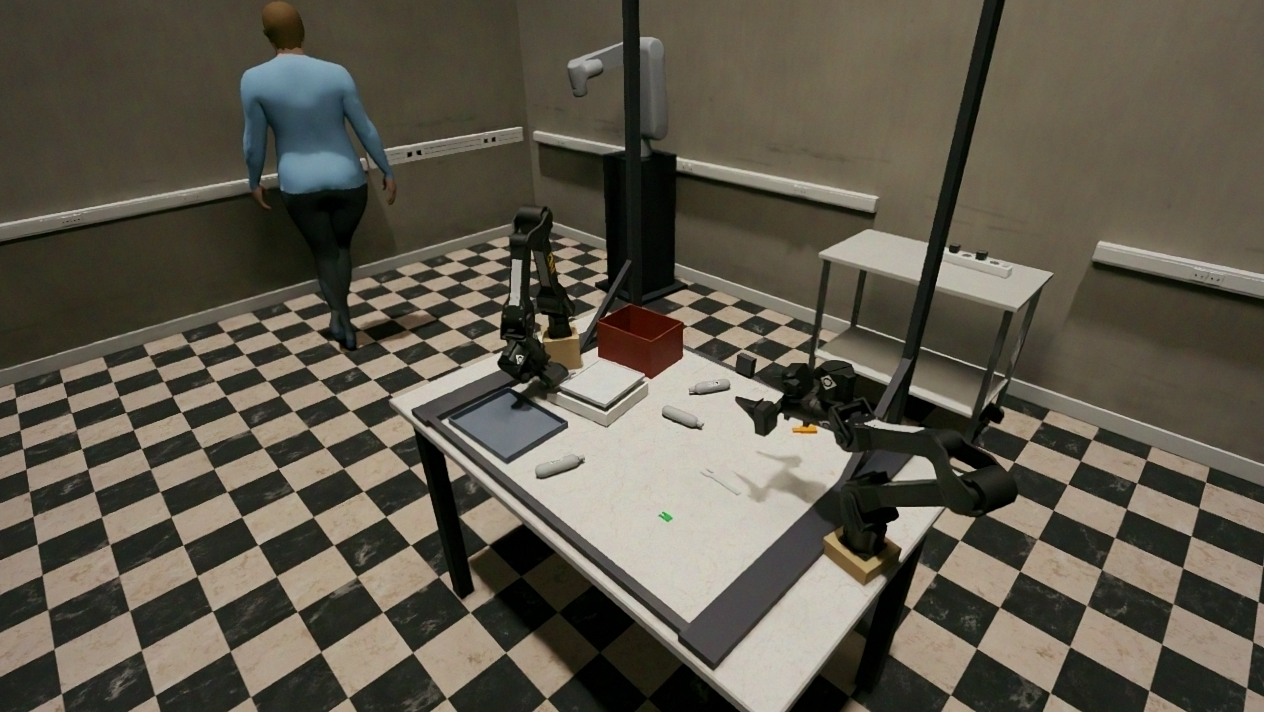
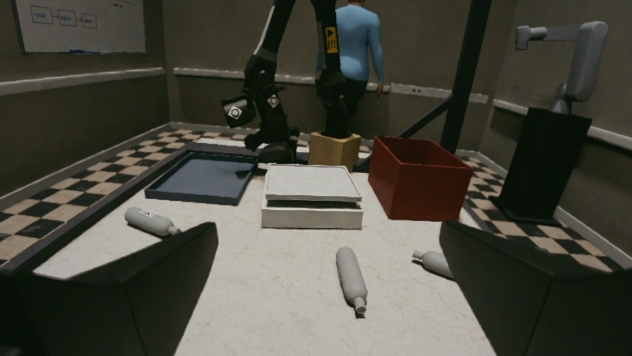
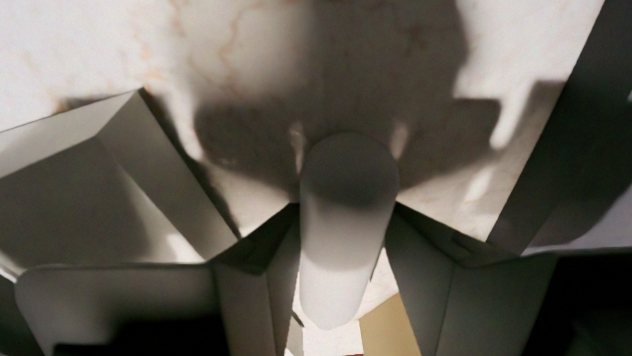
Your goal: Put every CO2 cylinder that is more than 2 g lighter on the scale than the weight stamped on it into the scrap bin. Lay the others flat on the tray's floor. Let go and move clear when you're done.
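Places are measured from the left arm's base along level axes (x down, y back, z left), in metres.
Pixels of known places: left gripper, fingertip midpoint: (image 1: 748, 387) (image 2: 329, 232); right gripper, fingertip midpoint: (image 3: 340, 212); left arm's base, origin of the base link: (image 1: 862, 543); right arm's base, origin of the base link: (image 1: 559, 332) (image 2: 336, 134).
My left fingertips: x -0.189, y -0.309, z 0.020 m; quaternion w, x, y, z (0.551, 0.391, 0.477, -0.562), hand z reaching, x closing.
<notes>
For each thing: its top centre in the pictures, then the offset to it from my left fingertips. Level surfaces: height alone.
- grey cylinder, middle of its top: (image 3: 339, 295) (image 1: 556, 374) dz +0.165, dx +0.194, dy -0.562 m
- scale, middle of its top: (image 2: 309, 174) (image 1: 597, 377) dz +0.110, dx +0.158, dy -0.433 m
- labelled cylinder, middle of its top: (image 2: 150, 214) (image 1: 559, 459) dz +0.328, dx +0.194, dy -0.235 m
- blue tray, middle of its top: (image 2: 209, 171) (image 1: 507, 419) dz +0.358, dx +0.204, dy -0.459 m
- second cylinder, middle of its top: (image 2: 352, 268) (image 1: 682, 412) dz -0.009, dx +0.194, dy -0.222 m
- red bin, middle of its top: (image 2: 418, 150) (image 1: 639, 321) dz -0.103, dx +0.104, dy -0.546 m
- orange piece, middle of its top: (image 1: 804, 428) dz -0.229, dx +0.215, dy -0.021 m
- green piece, middle of its top: (image 1: 665, 515) dz +0.220, dx +0.220, dy +0.018 m
- thin white item, middle of its top: (image 1: 721, 481) dz +0.058, dx +0.221, dy +0.002 m
- table, its level: dx +0.203 m
My right gripper (image 1: 550, 380) (image 3: 340, 212) is shut on a grey cylinder (image 3: 340, 240) beside the scale (image 1: 604, 383) (image 2: 312, 183) (image 3: 175, 185); both fingers meet its sides. No stamp shows on it, and I cannot tell if it touches the table. My left gripper (image 1: 743, 385) (image 2: 329, 232) is open and empty above the table. One labelled cylinder (image 1: 559, 466) (image 2: 149, 221) lies near the blue tray (image 1: 495, 428) (image 2: 200, 180). A second cylinder (image 1: 681, 417) (image 2: 351, 277) and a third (image 1: 710, 387) (image 2: 436, 263) lie in front of the scale and red bin (image 1: 641, 346) (image 2: 425, 192). The scale's readout is hidden.
An orange piece (image 1: 804, 429), a green piece (image 1: 665, 516) and a thin white item (image 1: 721, 481) lie on the table (image 1: 619, 566). The right arm's tan base block (image 1: 562, 350) (image 2: 334, 149) stands behind the scale. Dark frame posts (image 1: 631, 176) rise at the table's edges.
</notes>
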